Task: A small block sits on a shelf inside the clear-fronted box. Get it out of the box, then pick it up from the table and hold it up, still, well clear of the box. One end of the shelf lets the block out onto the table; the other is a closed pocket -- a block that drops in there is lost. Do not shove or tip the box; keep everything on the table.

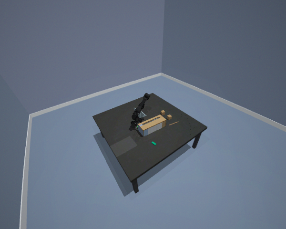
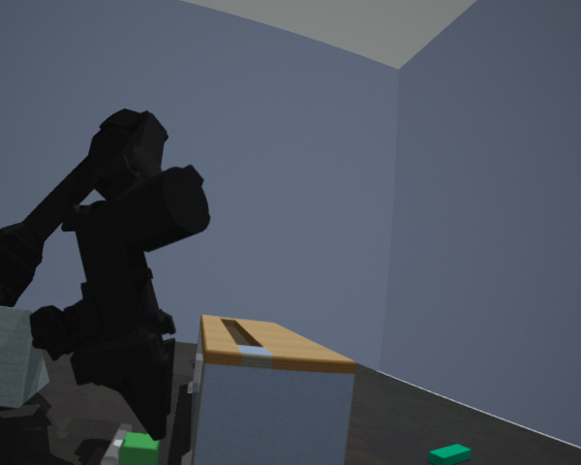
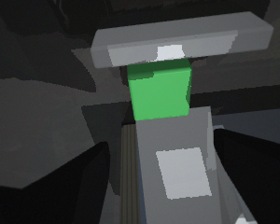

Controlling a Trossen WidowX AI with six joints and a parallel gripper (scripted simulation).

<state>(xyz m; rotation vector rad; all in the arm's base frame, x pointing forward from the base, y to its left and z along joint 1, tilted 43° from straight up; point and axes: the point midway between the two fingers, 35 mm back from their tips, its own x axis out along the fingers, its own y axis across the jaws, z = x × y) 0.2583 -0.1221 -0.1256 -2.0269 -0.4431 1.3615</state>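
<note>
My gripper tip is 3 cm above the green block and 2 cm past it. From my gripper tip the other things lie so: thin stick: 48 cm to the left, 23 cm ahead, 4 cm below; box: 16 cm to the left, 8 cm ahead, 1 cm above.
</note>
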